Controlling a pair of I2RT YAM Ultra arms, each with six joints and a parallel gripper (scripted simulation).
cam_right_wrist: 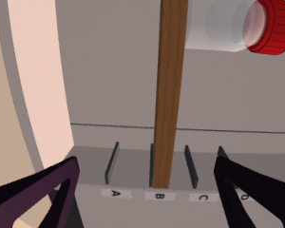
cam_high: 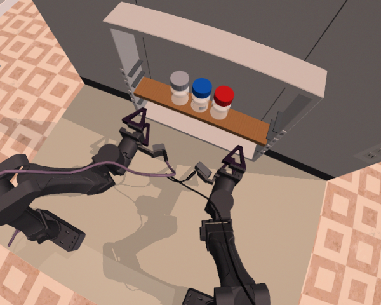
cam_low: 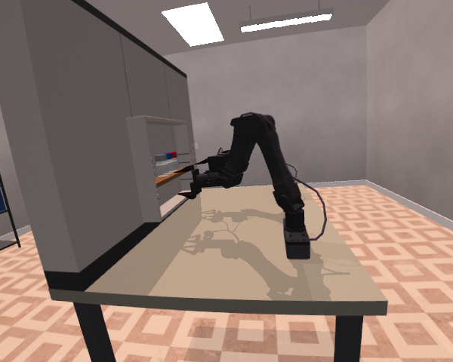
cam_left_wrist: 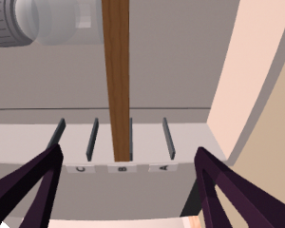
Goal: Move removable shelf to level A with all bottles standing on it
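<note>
My left gripper is now 10 cm short of the grey-capped bottle, 8 cm to the left of it and 7 cm below it. From my left hand the other things lie so: blue-capped bottle (14 cm to the right, 11 cm ahead, 7 cm above); then shelf (15 cm to the right, 10 cm ahead, 1 cm above); then white wall rack (15 cm to the right, 10 cm ahead, 7 cm above).
My right gripper is now 10 cm short of the red-capped bottle, 10 cm to the right of it and 7 cm below it. From my right hand the other things lie so: blue-capped bottle (10 cm ahead, 17 cm to the left, 7 cm above); then shelf (9 cm ahead, 16 cm to the left, 2 cm above); then white wall rack (9 cm ahead, 16 cm to the left, 8 cm above).
</note>
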